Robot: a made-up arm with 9 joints. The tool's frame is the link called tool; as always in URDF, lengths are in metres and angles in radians. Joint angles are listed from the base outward.
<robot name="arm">
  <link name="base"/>
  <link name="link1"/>
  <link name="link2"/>
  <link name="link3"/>
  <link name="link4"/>
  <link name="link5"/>
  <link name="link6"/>
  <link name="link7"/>
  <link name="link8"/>
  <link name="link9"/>
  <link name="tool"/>
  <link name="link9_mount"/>
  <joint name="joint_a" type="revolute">
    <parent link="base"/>
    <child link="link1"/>
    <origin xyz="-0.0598 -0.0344 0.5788"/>
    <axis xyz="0 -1 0"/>
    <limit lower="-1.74" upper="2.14"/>
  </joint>
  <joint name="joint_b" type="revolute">
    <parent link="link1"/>
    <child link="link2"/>
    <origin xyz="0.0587 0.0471 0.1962"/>
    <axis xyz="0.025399 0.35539 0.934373"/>
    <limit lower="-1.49" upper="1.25"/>
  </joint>
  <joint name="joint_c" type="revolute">
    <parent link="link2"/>
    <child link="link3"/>
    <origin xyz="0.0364 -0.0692 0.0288"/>
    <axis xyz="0 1 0"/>
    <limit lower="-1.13" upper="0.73"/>
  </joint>
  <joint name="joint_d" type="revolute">
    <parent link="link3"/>
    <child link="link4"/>
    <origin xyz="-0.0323 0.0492 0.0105"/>
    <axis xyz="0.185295 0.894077 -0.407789"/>
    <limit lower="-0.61" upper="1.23"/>
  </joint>
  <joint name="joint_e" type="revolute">
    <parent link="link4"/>
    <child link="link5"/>
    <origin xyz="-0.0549 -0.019 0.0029"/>
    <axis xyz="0 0 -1"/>
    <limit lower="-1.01" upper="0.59"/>
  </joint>
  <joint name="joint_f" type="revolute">
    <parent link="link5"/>
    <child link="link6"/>
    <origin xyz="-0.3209 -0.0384 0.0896"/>
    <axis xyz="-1 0 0"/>
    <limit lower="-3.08" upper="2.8"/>
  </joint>
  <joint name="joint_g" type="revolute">
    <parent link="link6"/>
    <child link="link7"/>
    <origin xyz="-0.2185 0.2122 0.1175"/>
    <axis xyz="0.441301 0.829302 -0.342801"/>
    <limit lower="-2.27" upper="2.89"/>
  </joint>
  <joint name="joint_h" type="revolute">
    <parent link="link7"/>
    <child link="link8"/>
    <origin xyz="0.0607 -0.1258 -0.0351"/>
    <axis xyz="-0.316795 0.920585 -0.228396"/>
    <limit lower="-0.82" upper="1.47"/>
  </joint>
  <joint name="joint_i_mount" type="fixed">
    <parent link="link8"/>
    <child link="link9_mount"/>
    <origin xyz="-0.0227 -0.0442 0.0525"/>
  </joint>
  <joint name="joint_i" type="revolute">
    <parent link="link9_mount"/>
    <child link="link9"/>
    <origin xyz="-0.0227 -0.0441 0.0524"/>
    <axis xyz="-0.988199 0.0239 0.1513"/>
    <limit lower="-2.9" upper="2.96"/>
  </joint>
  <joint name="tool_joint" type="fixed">
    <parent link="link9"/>
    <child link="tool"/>
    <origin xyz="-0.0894 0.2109 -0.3" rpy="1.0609 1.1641 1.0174"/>
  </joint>
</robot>
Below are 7 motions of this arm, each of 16 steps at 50 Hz.
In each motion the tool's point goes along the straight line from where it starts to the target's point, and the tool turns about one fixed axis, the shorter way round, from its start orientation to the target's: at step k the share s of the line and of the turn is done. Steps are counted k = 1, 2, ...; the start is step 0. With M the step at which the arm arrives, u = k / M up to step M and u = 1 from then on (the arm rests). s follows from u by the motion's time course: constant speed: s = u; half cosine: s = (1 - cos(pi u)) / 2; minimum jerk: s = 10 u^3 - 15 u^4 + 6 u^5.
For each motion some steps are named. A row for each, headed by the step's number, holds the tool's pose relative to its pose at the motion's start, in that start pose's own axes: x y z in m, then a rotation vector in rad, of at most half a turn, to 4 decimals.
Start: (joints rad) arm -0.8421 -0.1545 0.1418 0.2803 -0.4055 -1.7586 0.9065 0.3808 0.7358
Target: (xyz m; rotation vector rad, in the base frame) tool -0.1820 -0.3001 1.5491 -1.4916 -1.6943 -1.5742
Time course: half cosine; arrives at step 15
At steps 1, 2, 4, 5, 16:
1: -0.0004 -0.0011 -0.0006 0.0008 0.0003 -0.0019
2: -0.0016 -0.0043 -0.0024 0.0033 0.0012 -0.0077
4: -0.0062 -0.0163 -0.0093 0.0127 0.0045 -0.0294
5: -0.0094 -0.0247 -0.0140 0.0192 0.0069 -0.0445
16: -0.0374 -0.0987 -0.0562 0.0766 0.0274 -0.1780

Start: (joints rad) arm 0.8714 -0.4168 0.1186 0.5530 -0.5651 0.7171 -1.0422 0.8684 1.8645
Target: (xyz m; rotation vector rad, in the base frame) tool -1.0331 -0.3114 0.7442 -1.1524 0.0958 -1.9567
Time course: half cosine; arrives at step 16
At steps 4, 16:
4: -0.0063 0.0449 0.0024 0.0655 0.0029 0.0287
16: -0.0432 0.3063 0.0164 0.4475 0.0198 0.1960

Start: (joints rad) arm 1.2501 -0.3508 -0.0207 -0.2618 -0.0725 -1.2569 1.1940 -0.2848 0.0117
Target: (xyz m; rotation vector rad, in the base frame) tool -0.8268 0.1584 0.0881 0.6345 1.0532 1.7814
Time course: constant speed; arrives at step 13
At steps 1, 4, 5, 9, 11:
1: 0.0032 0.0173 0.0028 0.0294 0.0003 -0.0006
4: 0.0128 0.0693 0.0111 0.1176 0.0010 -0.0025
5: 0.0160 0.0866 0.0139 0.1470 0.0013 -0.0031
9: 0.0288 0.1559 0.0250 0.2646 0.0024 -0.0056
11: 0.0352 0.1906 0.0306 0.3235 0.0029 -0.0069

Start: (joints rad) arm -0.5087 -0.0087 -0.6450 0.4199 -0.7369 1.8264 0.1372 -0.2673 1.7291
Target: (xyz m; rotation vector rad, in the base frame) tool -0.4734 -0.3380 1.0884 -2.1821 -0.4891 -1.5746
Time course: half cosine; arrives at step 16
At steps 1, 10, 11, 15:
1: -0.0018 -0.0005 0.0001 0.0001 0.0018 -0.0017
10: -0.1292 -0.0373 0.0072 0.0064 0.1303 -0.1204
11: -0.1454 -0.0420 0.0080 0.0073 0.1466 -0.1354
15: -0.1852 -0.0534 0.0102 0.0092 0.1867 -0.1725

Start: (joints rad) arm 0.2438 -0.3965 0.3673 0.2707 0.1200 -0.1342 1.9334 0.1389 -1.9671
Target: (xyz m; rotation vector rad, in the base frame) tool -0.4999 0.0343 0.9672 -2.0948 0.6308 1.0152
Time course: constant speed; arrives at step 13
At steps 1, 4, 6, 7, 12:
1: -0.0031 0.0045 0.0002 -0.0022 -0.0050 0.0045
4: -0.0123 0.0179 0.0008 -0.0087 -0.0198 0.0179
6: -0.0184 0.0268 0.0012 -0.0131 -0.0297 0.0269
7: -0.0215 0.0313 0.0014 -0.0152 -0.0347 0.0313
12: -0.0369 0.0536 0.0024 -0.0261 -0.0595 0.0537

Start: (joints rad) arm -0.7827 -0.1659 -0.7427 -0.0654 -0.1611 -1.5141 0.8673 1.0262 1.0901
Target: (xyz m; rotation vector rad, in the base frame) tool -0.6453 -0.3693 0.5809 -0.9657 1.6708 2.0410
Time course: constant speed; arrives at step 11
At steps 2, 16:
2: 0.0013 -0.0189 -0.0048 -0.0295 0.0141 -0.0343
16: 0.0071 -0.1038 -0.0264 -0.1624 0.0777 -0.1885

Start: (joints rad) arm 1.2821 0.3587 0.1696 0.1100 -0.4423 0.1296 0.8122 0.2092 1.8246
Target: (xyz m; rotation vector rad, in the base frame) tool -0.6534 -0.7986 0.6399 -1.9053 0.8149 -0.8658
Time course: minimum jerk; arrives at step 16
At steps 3, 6, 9, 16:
3: 0.0030 -0.0058 0.0010 -0.0046 -0.0025 -0.0077
6: 0.0170 -0.0329 0.0057 -0.0257 -0.0143 -0.0435
9: 0.0381 -0.0737 0.0128 -0.0576 -0.0320 -0.0974
16: 0.0618 -0.1196 0.0207 -0.0935 -0.0519 -0.1581

